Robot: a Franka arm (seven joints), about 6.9 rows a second.
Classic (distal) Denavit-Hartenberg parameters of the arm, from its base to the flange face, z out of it. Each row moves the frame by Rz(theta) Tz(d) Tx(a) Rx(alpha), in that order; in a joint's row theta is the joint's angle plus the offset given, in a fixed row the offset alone. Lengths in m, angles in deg.
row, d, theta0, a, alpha
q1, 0.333, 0, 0, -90
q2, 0, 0, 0, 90
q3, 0.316, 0, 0.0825, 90
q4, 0, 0, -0.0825, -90
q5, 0.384, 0, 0, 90
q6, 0, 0, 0.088, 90
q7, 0.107, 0, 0, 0
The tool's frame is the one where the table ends.
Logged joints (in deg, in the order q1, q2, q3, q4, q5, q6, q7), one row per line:
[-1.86, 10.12, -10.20, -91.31, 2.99, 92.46, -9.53]
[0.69, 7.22, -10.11, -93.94, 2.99, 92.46, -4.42]
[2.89, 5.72, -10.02, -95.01, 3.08, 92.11, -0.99]
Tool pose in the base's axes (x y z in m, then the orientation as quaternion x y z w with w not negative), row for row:
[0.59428, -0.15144, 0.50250, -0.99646, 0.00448, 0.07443, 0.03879]
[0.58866, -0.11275, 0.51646, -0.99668, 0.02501, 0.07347, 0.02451]
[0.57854, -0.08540, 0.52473, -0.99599, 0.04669, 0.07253, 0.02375]
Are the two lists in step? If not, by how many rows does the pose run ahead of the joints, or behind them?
The pose runs 1 row behind the joints: the pose in row i belongs to the joints in row i - 1.
